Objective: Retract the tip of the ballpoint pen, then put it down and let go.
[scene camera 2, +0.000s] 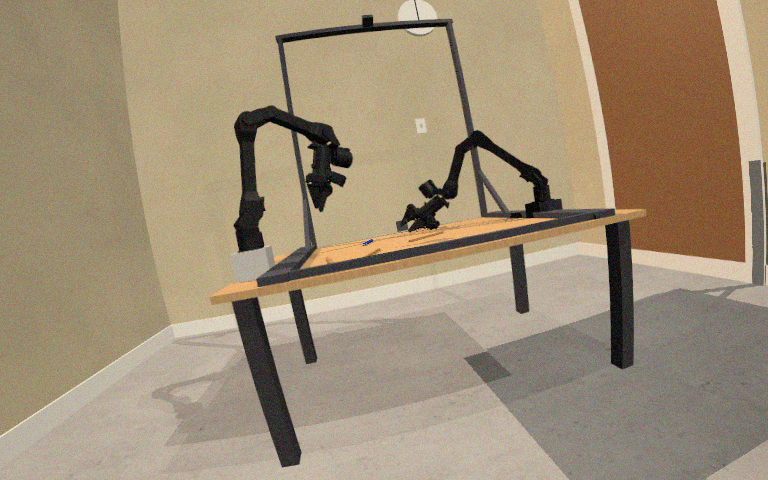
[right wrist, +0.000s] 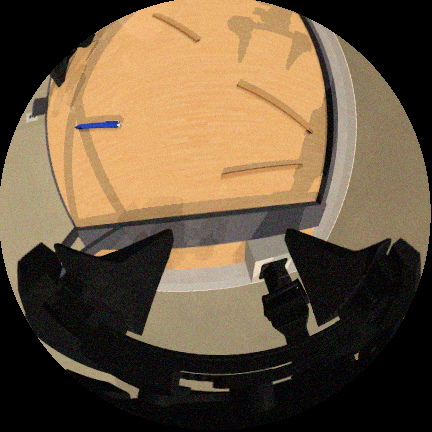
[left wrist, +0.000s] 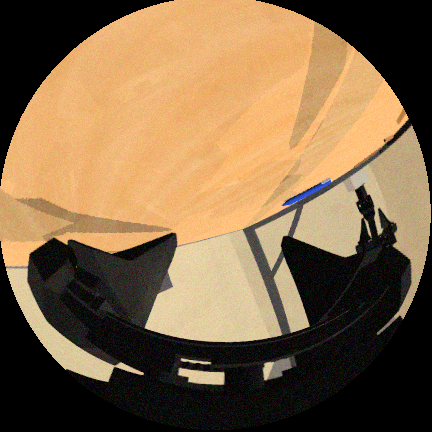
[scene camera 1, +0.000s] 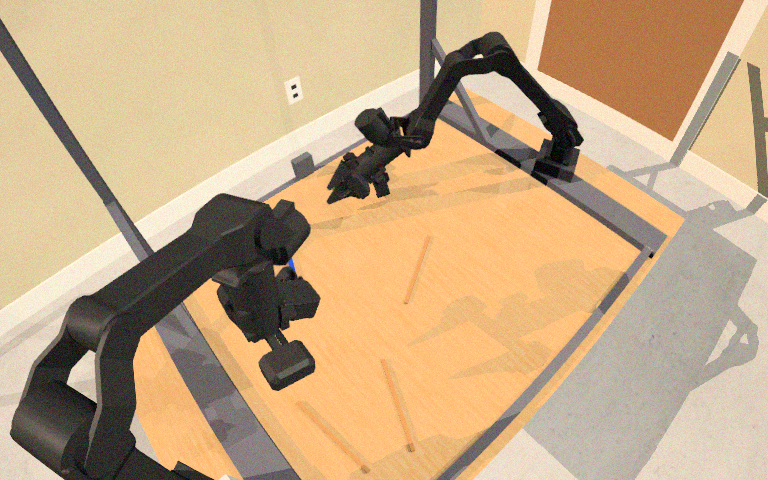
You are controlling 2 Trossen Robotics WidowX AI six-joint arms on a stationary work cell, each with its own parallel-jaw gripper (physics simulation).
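Places are measured from the left arm's base along level axes (x right, y ahead, z up), in millimetres.
Where they show: left gripper, fingertip midpoint: [scene camera 2: 404, 228] [left wrist: 230, 240] [scene camera 1: 327, 195]; right gripper, fingertip midpoint: [scene camera 2: 318, 210] [right wrist: 230, 235] [left wrist: 370, 212]; left arm's base at its link origin: [scene camera 2: 543, 201] [scene camera 1: 558, 154]; right arm's base at its link origin: [scene camera 2: 251, 249] [right wrist: 272, 268].
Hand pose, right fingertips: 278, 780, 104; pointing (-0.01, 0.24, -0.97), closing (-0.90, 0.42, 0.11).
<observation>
Things, the pixels of their top centre, and the offset from my right fingertips, as dx, dy, dz. Level surfaces: height alone.
- blue ballpoint pen at its top centre: [left wrist: 311, 194] [scene camera 1: 292, 268] [right wrist: 91, 124] [scene camera 2: 368, 240] +149, -224, -145
- wooden table at its surface level: dz -158
- small grey block at its top centre: [left wrist: 155, 292] [scene camera 1: 301, 157] [scene camera 2: 401, 220] +298, -488, -101
A blue ballpoint pen [scene camera 1: 291, 264] [scene camera 2: 368, 242] [left wrist: 307, 193] [right wrist: 98, 125] lies on the table top; in scene camera 1 the right arm hides most of it. In the right wrist view its pointed end is at the left and its other end, with a pale bit, at the right. Whether the writing tip is out is too small to tell. My left gripper [left wrist: 230, 240] [scene camera 1: 329, 192] is open and empty, low over the far side of the table, apart from the pen. My right gripper [right wrist: 230, 235] is open and empty, high above the table; in scene camera 2 it points down.
Three thin wooden strips [scene camera 1: 417, 270] [scene camera 1: 398, 404] [scene camera 1: 334, 436] lie on the wooden table [scene camera 1: 509, 226]. Dark frame rails [scene camera 1: 600, 220] run along the table's edges, and an upright post [scene camera 2: 461, 84] stands near the left arm. A small grey block [scene camera 1: 303, 165] is at the far edge.
</observation>
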